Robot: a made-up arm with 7 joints. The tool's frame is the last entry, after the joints.
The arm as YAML. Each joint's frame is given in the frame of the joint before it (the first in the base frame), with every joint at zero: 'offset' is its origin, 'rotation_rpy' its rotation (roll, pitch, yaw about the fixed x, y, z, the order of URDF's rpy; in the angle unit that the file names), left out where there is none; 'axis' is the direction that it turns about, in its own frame. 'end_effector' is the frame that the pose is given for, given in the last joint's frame.
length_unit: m
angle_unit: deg
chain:
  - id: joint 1
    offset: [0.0, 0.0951, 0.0]
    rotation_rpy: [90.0, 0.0, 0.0]
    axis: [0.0, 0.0, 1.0]
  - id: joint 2
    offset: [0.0, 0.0, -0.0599]
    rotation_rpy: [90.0, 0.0, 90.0]
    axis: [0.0, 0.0, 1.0]
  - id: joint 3
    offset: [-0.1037, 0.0, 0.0]
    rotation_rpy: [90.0, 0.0, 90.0]
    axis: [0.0, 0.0, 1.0]
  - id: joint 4
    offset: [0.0, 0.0, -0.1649]
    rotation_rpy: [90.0, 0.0, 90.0]
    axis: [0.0, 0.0, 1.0]
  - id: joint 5
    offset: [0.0, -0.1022, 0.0]
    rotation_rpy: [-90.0, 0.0, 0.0]
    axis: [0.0, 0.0, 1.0]
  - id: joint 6
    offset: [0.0, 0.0, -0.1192]
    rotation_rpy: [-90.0, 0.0, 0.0]
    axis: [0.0, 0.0, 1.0]
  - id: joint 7
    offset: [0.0, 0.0, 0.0]
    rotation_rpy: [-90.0, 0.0, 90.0]
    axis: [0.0, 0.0, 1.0]
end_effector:
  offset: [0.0, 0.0, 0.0]
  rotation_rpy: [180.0, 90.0, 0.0]
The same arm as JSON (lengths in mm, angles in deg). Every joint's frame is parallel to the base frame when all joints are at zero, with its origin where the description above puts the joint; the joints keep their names.
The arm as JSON. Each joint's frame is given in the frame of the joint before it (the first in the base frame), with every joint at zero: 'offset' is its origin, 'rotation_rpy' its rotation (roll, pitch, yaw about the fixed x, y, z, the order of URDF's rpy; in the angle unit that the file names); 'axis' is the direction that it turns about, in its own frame. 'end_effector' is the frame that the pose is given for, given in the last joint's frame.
{
  "length_unit": "mm",
  "angle_unit": "deg",
  "chain": [
    {
      "id": "joint 1",
      "offset": [
        0.0,
        95.1,
        0.0
      ],
      "rotation_rpy": [
        0.0,
        0.0,
        0.0
      ],
      "axis": [
        0.0,
        -1.0,
        0.0
      ]
    },
    {
      "id": "joint 2",
      "offset": [
        0.0,
        59.9,
        0.0
      ],
      "rotation_rpy": [
        0.0,
        0.0,
        0.0
      ],
      "axis": [
        1.0,
        0.0,
        0.0
      ]
    },
    {
      "id": "joint 3",
      "offset": [
        0.0,
        0.0,
        -103.7
      ],
      "rotation_rpy": [
        0.0,
        0.0,
        0.0
      ],
      "axis": [
        0.0,
        0.0,
        1.0
      ]
    },
    {
      "id": "joint 4",
      "offset": [
        0.0,
        0.0,
        -164.9
      ],
      "rotation_rpy": [
        0.0,
        0.0,
        0.0
      ],
      "axis": [
        0.0,
        -1.0,
        0.0
      ]
    },
    {
      "id": "joint 5",
      "offset": [
        0.0,
        0.0,
        -102.2
      ],
      "rotation_rpy": [
        0.0,
        0.0,
        0.0
      ],
      "axis": [
        0.0,
        0.0,
        1.0
      ]
    },
    {
      "id": "joint 6",
      "offset": [
        0.0,
        0.0,
        -119.2
      ],
      "rotation_rpy": [
        0.0,
        0.0,
        0.0
      ],
      "axis": [
        0.0,
        1.0,
        0.0
      ]
    },
    {
      "id": "joint 7",
      "offset": [
        0.0,
        0.0,
        0.0
      ],
      "rotation_rpy": [
        0.0,
        0.0,
        0.0
      ],
      "axis": [
        -1.0,
        0.0,
        0.0
      ]
    }
  ],
  "end_effector": {
    "offset": [
      0.0,
      0.0,
      0.0
    ],
    "rotation_rpy": [
      0.0,
      0.0,
      0.0
    ]
  }
}

